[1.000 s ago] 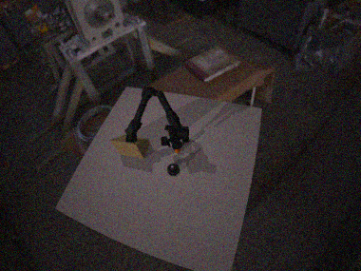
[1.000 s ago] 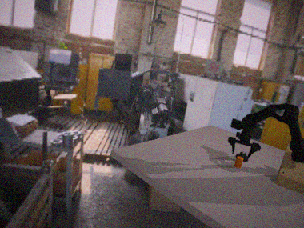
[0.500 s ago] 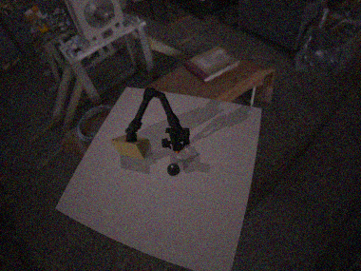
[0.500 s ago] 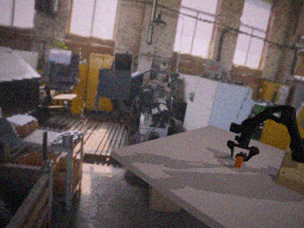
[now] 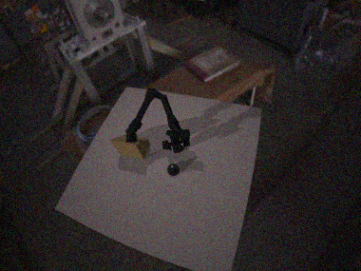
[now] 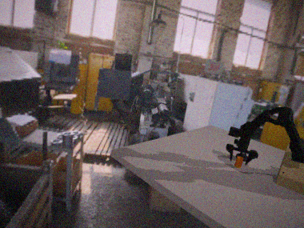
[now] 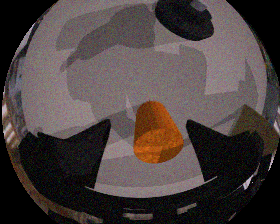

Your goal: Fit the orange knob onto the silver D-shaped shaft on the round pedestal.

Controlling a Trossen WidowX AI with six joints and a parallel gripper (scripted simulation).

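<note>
My gripper tip is now 2 cm below the orange knob. From my gripper tip the other things lie so: round dark pedestal 16 cm to the right, 1 cm above.
</note>
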